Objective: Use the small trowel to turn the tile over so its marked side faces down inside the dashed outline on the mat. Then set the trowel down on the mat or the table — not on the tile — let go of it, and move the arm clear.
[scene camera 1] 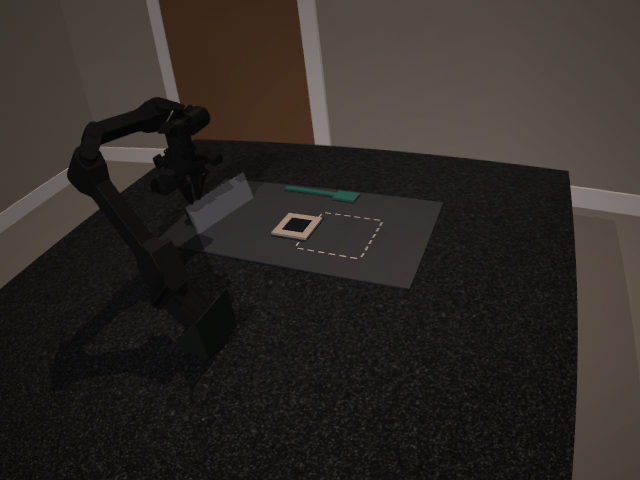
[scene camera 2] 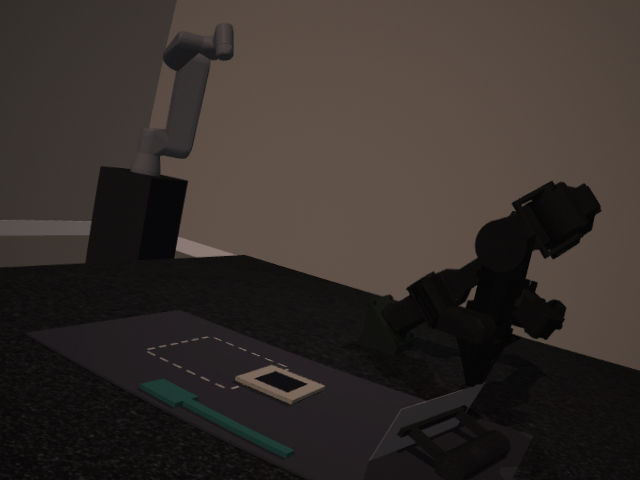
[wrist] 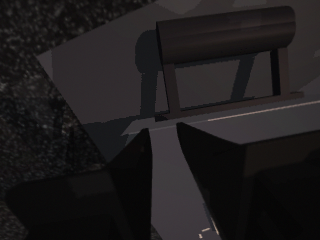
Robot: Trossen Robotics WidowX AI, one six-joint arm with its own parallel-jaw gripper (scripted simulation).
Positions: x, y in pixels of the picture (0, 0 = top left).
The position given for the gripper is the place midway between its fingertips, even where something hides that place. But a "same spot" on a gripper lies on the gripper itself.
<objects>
gripper: scene camera 1 195, 201; scene camera 2; wrist
same spot on gripper: (scene camera 2: 477, 359) = (wrist: 216, 137)
</objects>
